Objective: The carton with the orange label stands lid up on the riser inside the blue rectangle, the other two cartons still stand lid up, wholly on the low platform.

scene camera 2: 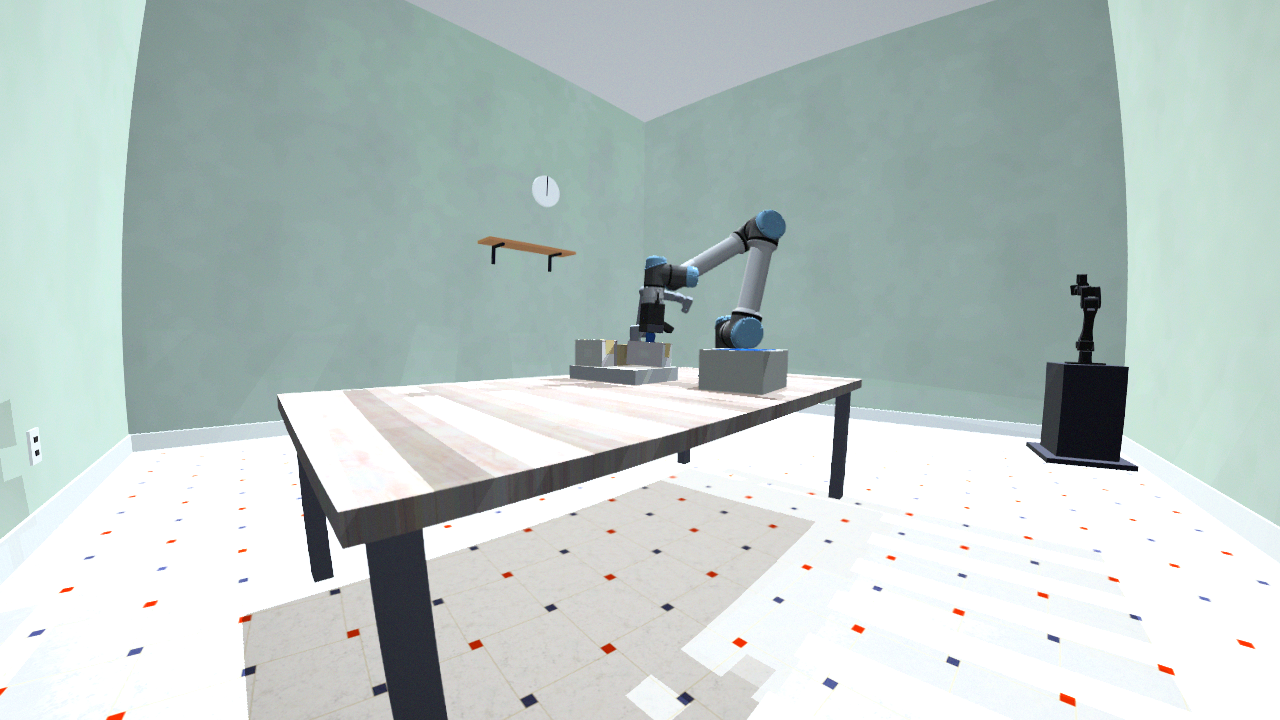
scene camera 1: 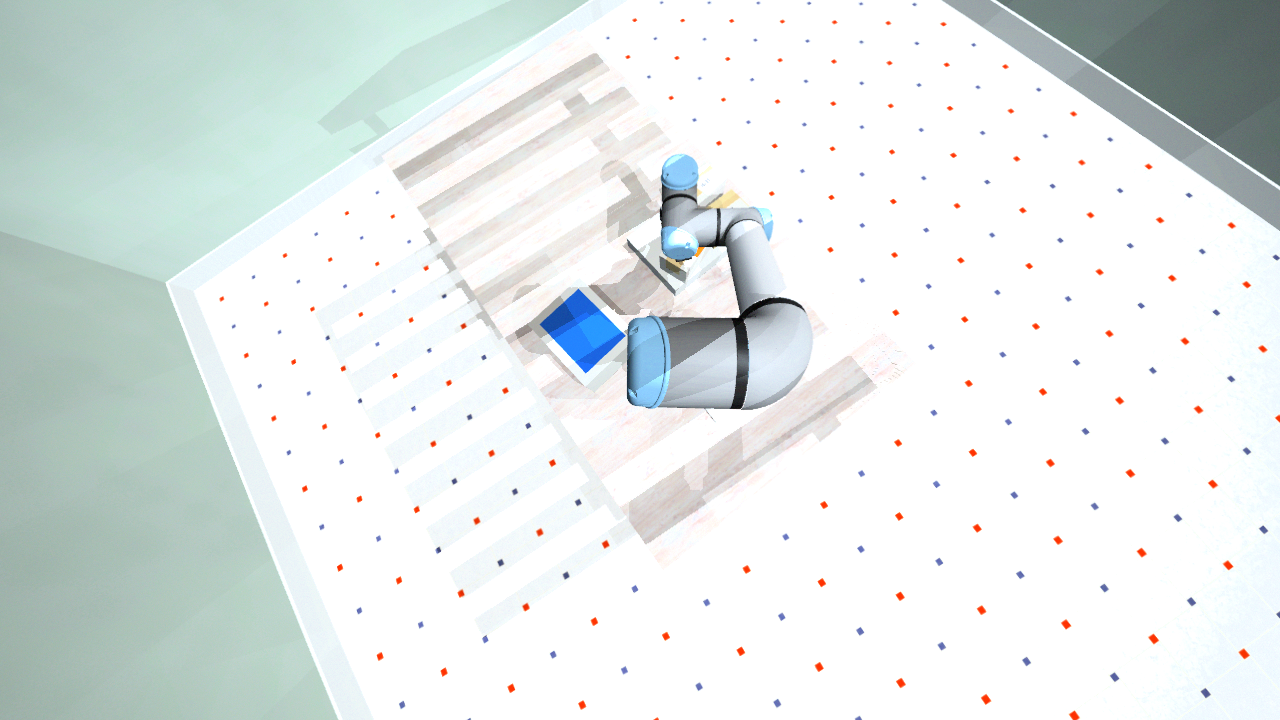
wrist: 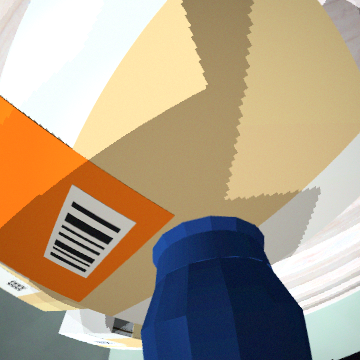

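My suction cup is pressed on the tan lid of the carton with the orange label, off the label. That carton is upright at the low platform; no gap shows beneath it. My wrist hides the cup and part of the carton in scene camera 1. A white-sided carton stands at the platform's left. In the wrist view, one other carton shows at lower left and another at the bottom, both partly hidden. The grey riser bears the blue rectangle.
The platform and riser stand on the wooden table. My arm's base and elbow are beside the riser. Farther off are a wall shelf and a small black arm on a black pedestal.
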